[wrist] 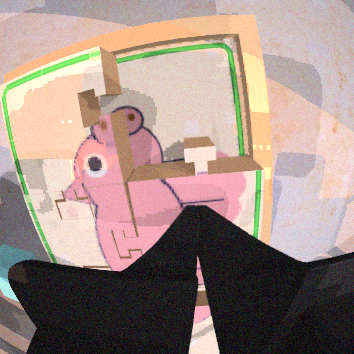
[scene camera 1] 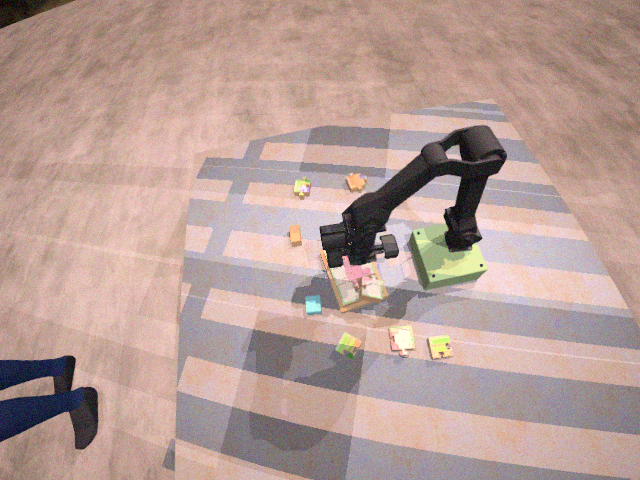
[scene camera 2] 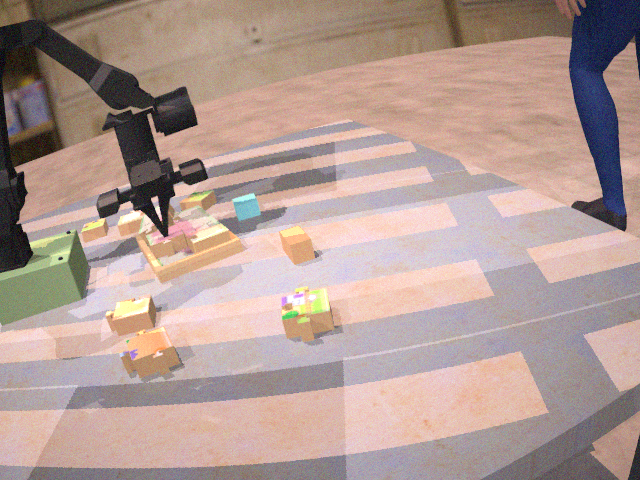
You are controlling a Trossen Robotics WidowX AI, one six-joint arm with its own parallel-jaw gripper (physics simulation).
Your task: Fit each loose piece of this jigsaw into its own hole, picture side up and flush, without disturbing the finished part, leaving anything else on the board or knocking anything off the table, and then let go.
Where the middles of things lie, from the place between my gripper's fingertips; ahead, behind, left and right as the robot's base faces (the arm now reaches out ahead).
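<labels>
Jigsaw board [scene camera 2: 184, 261]: position relative to my hand is 2 cm ahead of it, 3 cm below it and 2 cm to the left of it.
</labels>
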